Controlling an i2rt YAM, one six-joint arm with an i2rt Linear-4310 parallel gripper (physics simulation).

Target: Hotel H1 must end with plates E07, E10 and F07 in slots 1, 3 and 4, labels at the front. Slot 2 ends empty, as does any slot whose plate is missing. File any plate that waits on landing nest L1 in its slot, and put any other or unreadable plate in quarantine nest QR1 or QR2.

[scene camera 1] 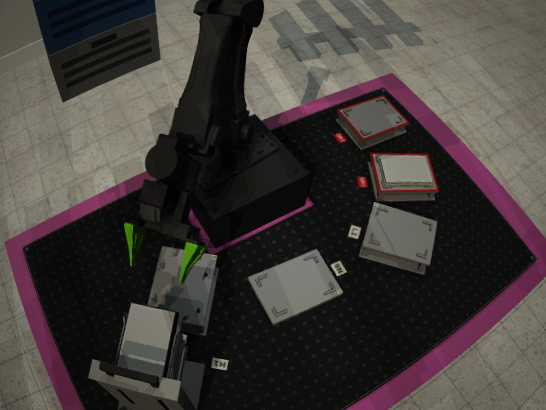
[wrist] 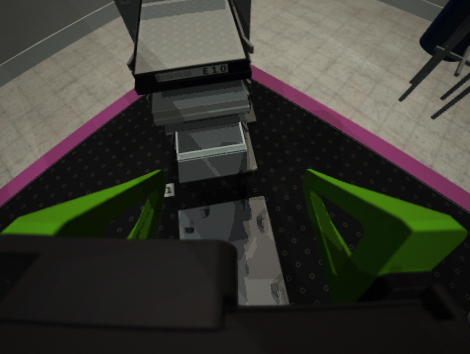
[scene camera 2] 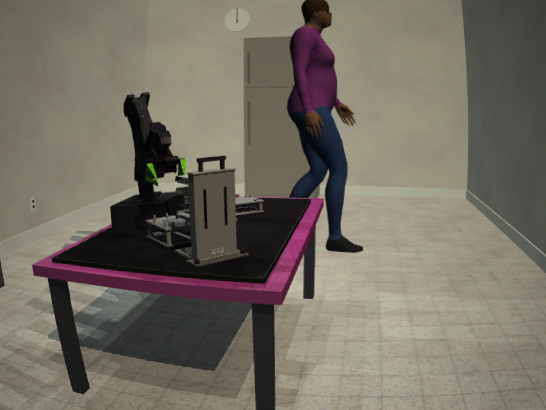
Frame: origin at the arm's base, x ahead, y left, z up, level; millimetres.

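Seen in the pictures: gripper, fingertip midpoint: (scene camera 1: 155, 274) (wrist: 234, 177) (scene camera 2: 171, 182); arm's base, link origin: (scene camera 1: 235, 161) (scene camera 2: 147, 198).
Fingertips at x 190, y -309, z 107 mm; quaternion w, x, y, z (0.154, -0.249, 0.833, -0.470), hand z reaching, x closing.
Observation:
Offsets run from my fingertips to a thing's top centre. "*": to the spot under its first point.
My gripper (scene camera 1: 156, 274) (scene camera 2: 169, 178) (wrist: 234, 177) is open and empty, above and behind the pinned metal stand at hotel H1's open side. Hotel H1 (scene camera 1: 171, 391) (scene camera 2: 215, 215) holds a plate {86 mm right, 105 mm ahead, 31 mm up} (scene camera 1: 147, 332) (wrist: 190, 37) high up, its label E10 facing my gripper in the wrist view. A clear-rimmed plate {86 mm right, 105 mm ahead, 76 mm down} (wrist: 211, 142) sits lower in the hotel; its label is not readable and I cannot tell its slot. Landing nest L1 {504 mm left, 159 mm ahead, 144 mm down} (scene camera 1: 400, 230) bears no plate. One red-rimmed quarantine nest {* 692 mm left, 109 mm ahead, 159 mm down} (scene camera 1: 434, 181) bears a pale plate {649 mm left, 41 mm ahead, 146 mm down} (scene camera 1: 405, 170); the farther one {723 mm left, 141 mm back, 154 mm down} (scene camera 1: 372, 117) bears none.
The pinned stand (scene camera 1: 182, 300) (wrist: 257, 250) stands directly before the hotel. A low flat nest {252 mm left, 94 mm ahead, 182 mm down} (scene camera 1: 295, 285), tagged N6, lies between it and L1. The arm's black base block (scene camera 1: 260, 200) stands behind. A person (scene camera 2: 312, 70) is beyond the table in scene camera 2.

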